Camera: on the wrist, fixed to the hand. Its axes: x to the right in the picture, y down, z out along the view.
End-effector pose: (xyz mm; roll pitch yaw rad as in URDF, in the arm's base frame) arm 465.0 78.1 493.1 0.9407 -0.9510 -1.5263
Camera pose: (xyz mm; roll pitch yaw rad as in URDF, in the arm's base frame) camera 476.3 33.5 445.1 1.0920 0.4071 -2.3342
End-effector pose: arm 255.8 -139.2 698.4 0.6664 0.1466 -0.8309
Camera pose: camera 234.5 -128.5 636.3 -0.1895 0.5702 -2.4408
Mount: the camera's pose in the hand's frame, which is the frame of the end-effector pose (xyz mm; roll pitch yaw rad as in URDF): -12.9 -46.7 -45.6 -0.0495 -0.0966 -1.5243
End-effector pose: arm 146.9 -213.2 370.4 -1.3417 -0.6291 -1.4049
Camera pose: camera 87.5 -191.6 391.2 1.3343 -0.9753 1.9740
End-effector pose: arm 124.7 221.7 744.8 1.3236 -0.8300 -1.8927
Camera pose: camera 145.4 180.1 697.2 1.2372 0.6442 -2.3275
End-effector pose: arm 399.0 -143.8 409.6 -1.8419 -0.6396 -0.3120
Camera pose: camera 347.0 -160.1 447.8 2.0003 -0.8875 2.2244
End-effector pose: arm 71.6 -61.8 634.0 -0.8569 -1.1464 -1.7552
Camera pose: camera 9.5 -39.8 624.5 1.2655 -0.3872 2.0607
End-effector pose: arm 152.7 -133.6 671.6 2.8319 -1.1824 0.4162
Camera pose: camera 99.9 -93.1 670.7 1.8832 0.1069 1.5916
